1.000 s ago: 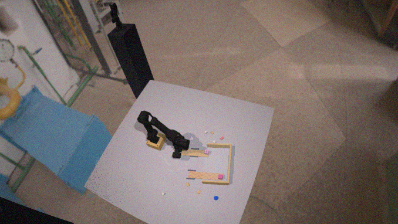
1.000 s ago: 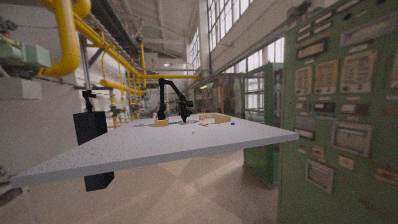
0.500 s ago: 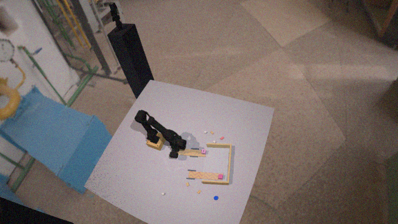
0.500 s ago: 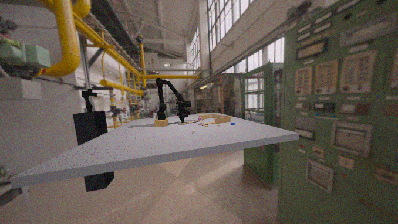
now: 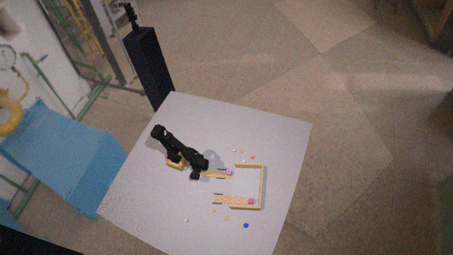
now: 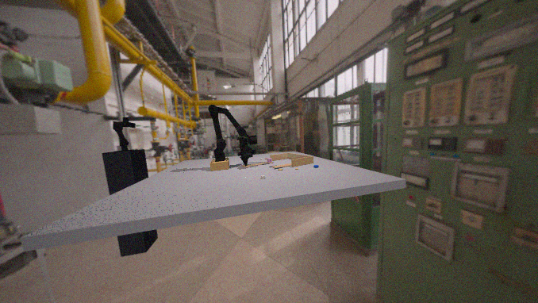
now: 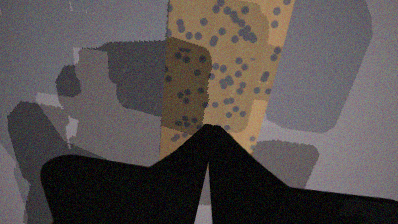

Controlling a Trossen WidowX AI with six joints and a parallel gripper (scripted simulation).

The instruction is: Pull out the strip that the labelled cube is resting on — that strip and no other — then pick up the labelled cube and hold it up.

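The dotted strip is 9 cm ahead of my gripper tip and 3 cm to the left of it. Also, from my gripper tip: pink piece 30 cm ahead, 24 cm to the left; blue disc 45 cm ahead, 24 cm to the right.
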